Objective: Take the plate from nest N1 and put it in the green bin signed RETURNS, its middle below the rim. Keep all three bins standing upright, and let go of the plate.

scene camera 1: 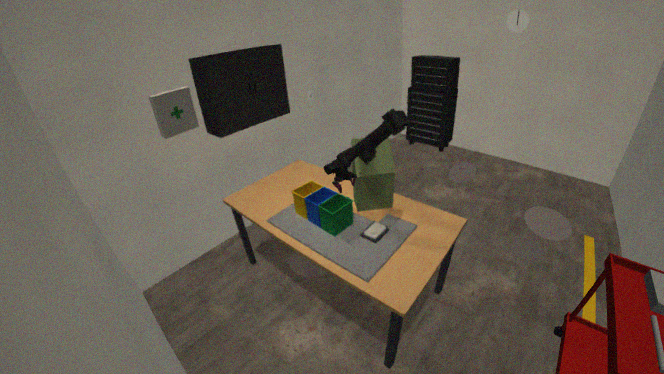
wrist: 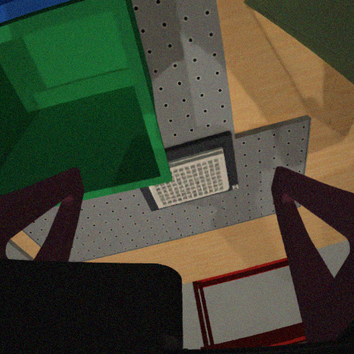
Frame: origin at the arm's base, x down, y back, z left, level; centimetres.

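Seen in the pictures: gripper, fingertip midpoint: (scene camera 1: 347, 189); arm's base at its link origin: (scene camera 1: 364, 153).
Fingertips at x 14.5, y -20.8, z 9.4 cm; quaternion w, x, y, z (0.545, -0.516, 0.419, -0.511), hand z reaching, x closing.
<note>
Pixels of each thing's top centre, then the offset from my fingertips to it. Level surfaces: height alone.
- white plate at its top centre: (scene camera 1: 375, 229) dx +20.8, dy +5.9, dz +20.6 cm
- green bin at its top centre: (scene camera 1: 335, 203) dx +5.5, dy -9.6, dz +1.2 cm
- blue bin at its top centre: (scene camera 1: 320, 195) dx +5.5, dy -12.7, dz -11.6 cm
- yellow bin at its top centre: (scene camera 1: 307, 188) dx +5.5, dy -15.9, dz -24.4 cm
- board at its surface level: dx +23.4 cm
A white plate (scene camera 1: 375, 230) (wrist: 192, 181) with a grid of wells lies in a dark nest (wrist: 200, 142) on the grey perforated board. In the wrist view the near right corner of the green bin (scene camera 1: 336, 216) (wrist: 75, 55) overlaps the nest's left part. The green bin stands upright and no plate shows in the visible part of its inside; its sign is not readable. My gripper (scene camera 1: 345, 183) (wrist: 177, 177) is open and empty, high above the board. In the wrist view the plate shows between the fingertips, well below them.
A blue bin (scene camera 1: 314, 209) (wrist: 22, 9) and a yellow bin (scene camera 1: 301, 204) stand upright in a row with the green one. A large olive-green block (scene camera 1: 375, 192) (wrist: 320, 27) stands behind the board (scene camera 1: 350, 257) (wrist: 175, 230), close to the arm. A red cart (scene camera 1: 625, 300) stands off the table.
</note>
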